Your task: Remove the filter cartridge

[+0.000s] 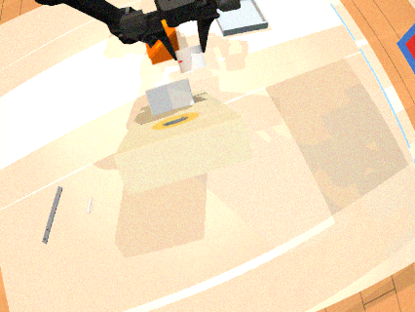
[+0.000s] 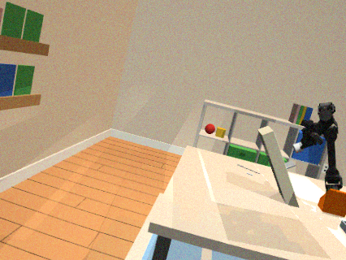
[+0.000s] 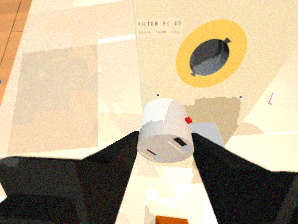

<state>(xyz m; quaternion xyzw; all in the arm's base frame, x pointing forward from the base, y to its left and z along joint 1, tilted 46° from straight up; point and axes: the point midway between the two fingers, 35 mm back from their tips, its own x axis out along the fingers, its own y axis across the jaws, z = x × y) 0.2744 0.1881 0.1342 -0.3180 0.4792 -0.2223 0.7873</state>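
Now: gripper tip 31 cm past the blue-grey tray, 28 cm above it and 25 cm to the right of it. From my gripper tip the other things lie so: round filter cartridge (right at my gripper tip); then small pin (35 cm to the right, 29 cm below, 12 cm ahead); then service panel (11 cm below, 6 cm to the right, 6 cm ahead).
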